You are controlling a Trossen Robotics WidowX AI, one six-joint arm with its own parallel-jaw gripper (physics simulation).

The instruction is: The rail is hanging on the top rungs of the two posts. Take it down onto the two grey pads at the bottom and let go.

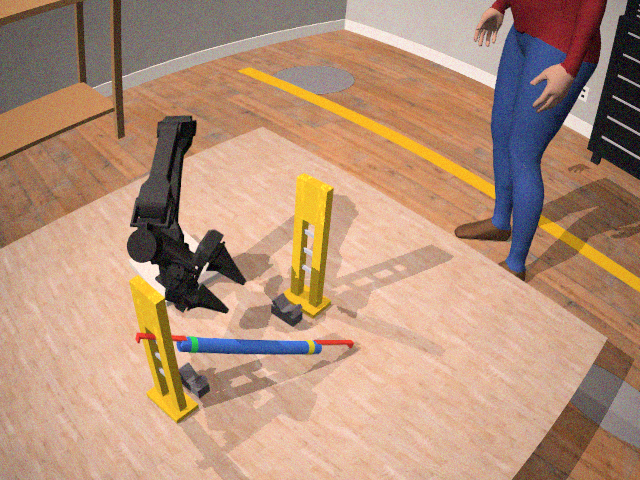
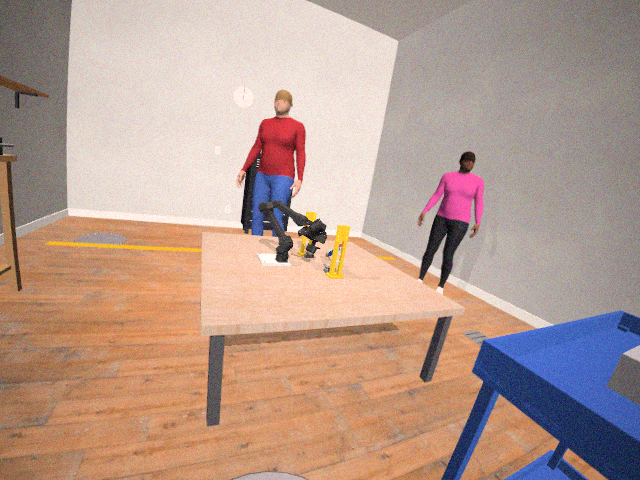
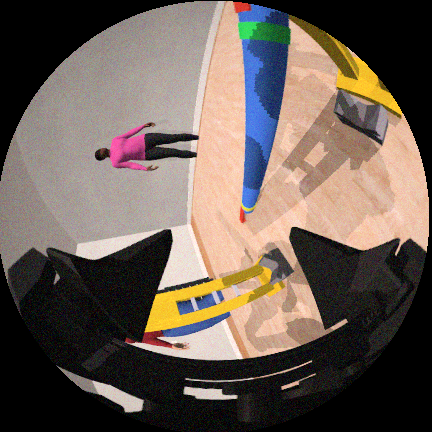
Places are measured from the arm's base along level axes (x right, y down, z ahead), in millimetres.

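Pixels of known places: gripper, fingertip midpoint: (image 1: 236,297) (image 3: 233,234); arm's base at its link origin: (image 2: 281,260).
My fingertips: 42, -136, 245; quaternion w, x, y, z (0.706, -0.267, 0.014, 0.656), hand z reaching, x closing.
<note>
Ahead of a thing's pixels: the offset from my fingertips to its top centre, as dx, dy, dz. "spot": to the spot under its first point. Level surfaces: height alone.
The blue rail (image 1: 250,346) (image 3: 260,95) has green and yellow bands and thin red ends. Its green-banded end passes through the upper opening of the near yellow post {spot: +203, -129, -1} (image 1: 145,302) (image 2: 342,235). Its yellow-banded end lies apart from the far yellow post {spot: -197, -104, +10} (image 1: 312,204) (image 3: 162,310), out in front of it and close to its own shadow on the table; whether it touches the table is unclear. Grey pads {+131, +110, -4} (image 1: 193,381) {-145, +110, +3} (image 1: 287,310) (image 3: 360,115) (image 3: 277,265) sit at the post feet, with no rail on them. My gripper (image 1: 235,297) (image 3: 233,234) is open and empty, between the posts on the arm's side, apart from the rail.
The wooden table {dy +153} (image 1: 465,361) (image 2: 248,299) carries both posts and the arm's white base plate (image 2: 267,259). A person in red (image 2: 281,147) stands behind the table, and one in pink (image 2: 461,196) stands to the right. A blue cart (image 2: 542,392) stands at the right front.
</note>
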